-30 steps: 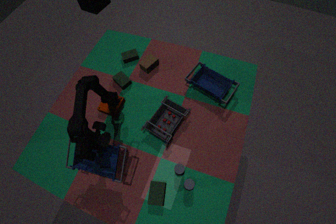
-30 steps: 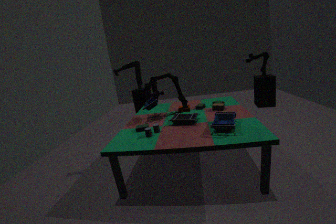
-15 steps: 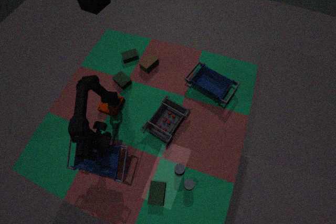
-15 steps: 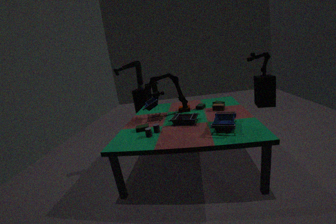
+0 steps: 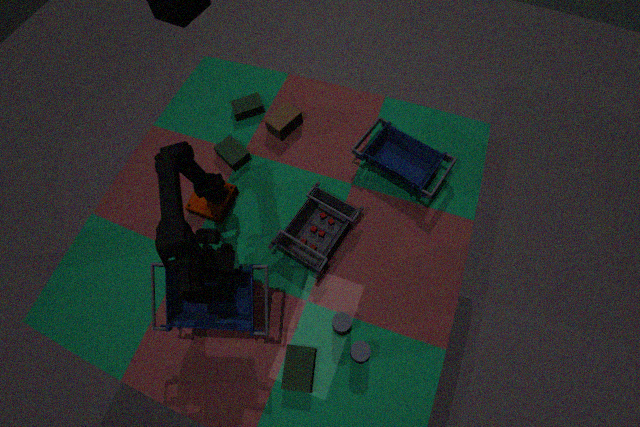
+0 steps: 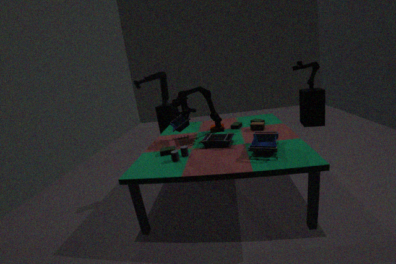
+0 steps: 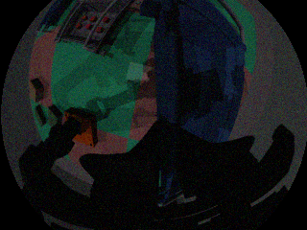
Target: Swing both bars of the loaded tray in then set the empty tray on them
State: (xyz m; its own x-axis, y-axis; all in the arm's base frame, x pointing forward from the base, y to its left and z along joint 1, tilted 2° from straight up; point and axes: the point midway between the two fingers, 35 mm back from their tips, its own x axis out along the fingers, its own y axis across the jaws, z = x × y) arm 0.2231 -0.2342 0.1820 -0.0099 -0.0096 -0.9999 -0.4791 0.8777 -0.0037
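My gripper tip is 60 mm to the left of the blue tray and 30 mm short of it.
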